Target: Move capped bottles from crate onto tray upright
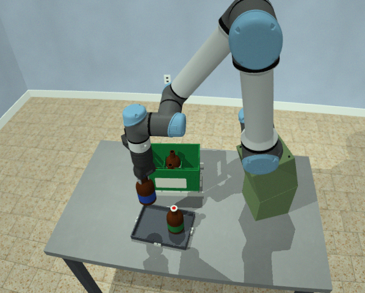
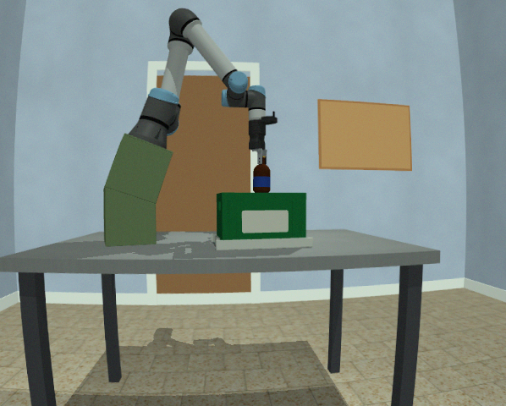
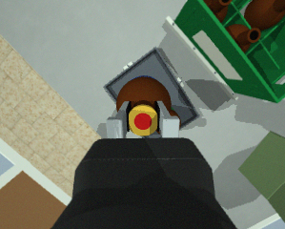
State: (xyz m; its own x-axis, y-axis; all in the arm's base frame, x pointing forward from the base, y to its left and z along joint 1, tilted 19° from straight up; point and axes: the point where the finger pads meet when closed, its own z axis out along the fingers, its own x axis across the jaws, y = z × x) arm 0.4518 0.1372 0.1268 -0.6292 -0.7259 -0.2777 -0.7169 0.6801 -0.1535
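Now: hand 310 mm above the dark grey tray, 60 mm past it and 10 mm to the right of it. The rest, counted from my hand: green crate 280 mm to the right, 240 mm below, 60 mm behind.
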